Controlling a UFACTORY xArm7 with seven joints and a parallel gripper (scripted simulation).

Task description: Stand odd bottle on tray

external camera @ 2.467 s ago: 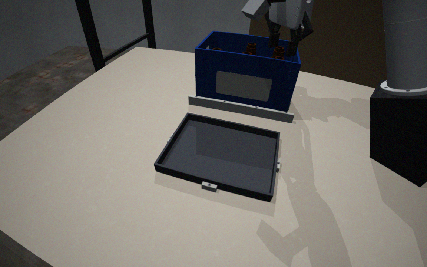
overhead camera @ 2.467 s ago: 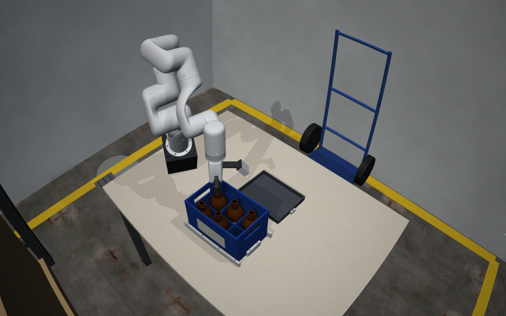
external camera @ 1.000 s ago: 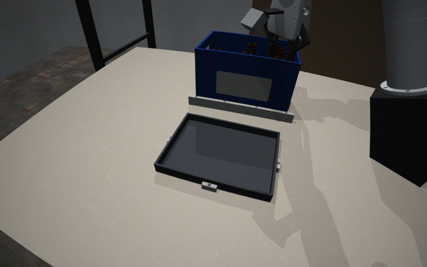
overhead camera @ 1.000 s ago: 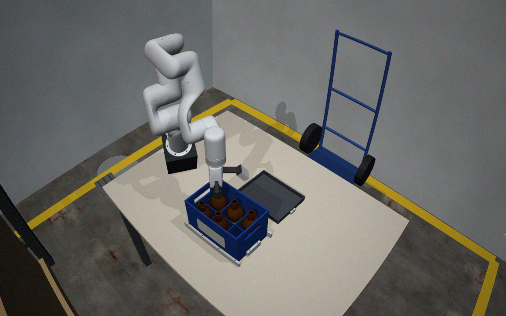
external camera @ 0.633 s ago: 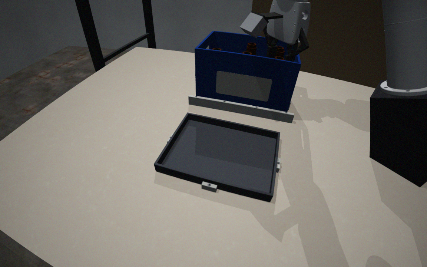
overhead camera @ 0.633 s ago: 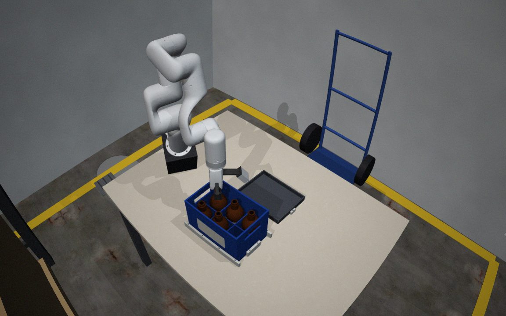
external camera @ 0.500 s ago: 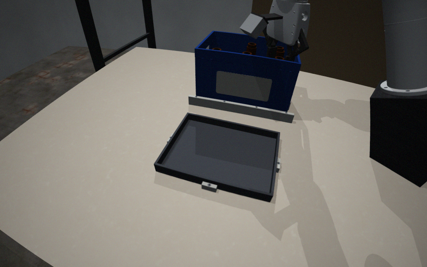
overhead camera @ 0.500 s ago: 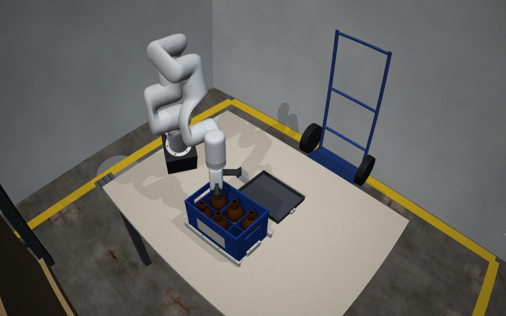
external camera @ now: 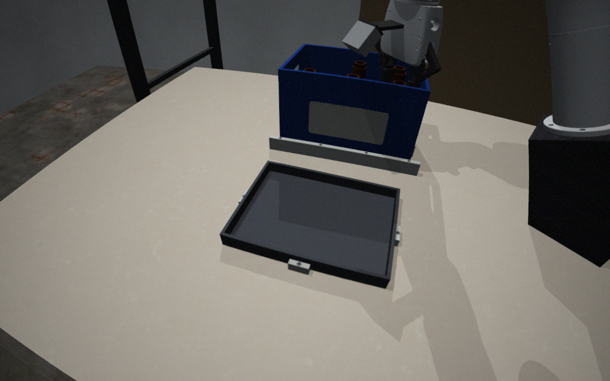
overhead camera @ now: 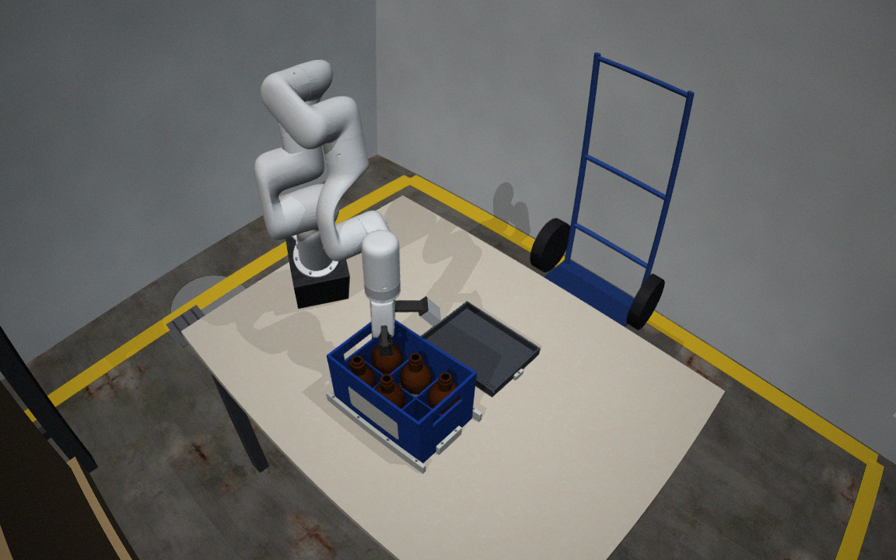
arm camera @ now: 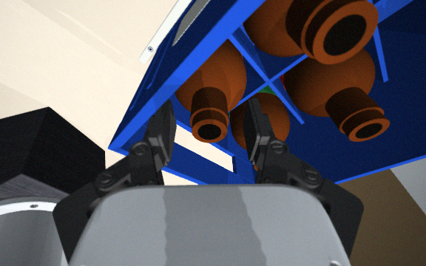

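My gripper is now 1 cm past the glass bottle, 9 cm to the left of it and 7 cm above it. The rest, counted from my hand: crate (8 cm ahead, 5 cm to the right, 7 cm below); dark grey tray (11 cm ahead, 22 cm to the left, 15 cm below).
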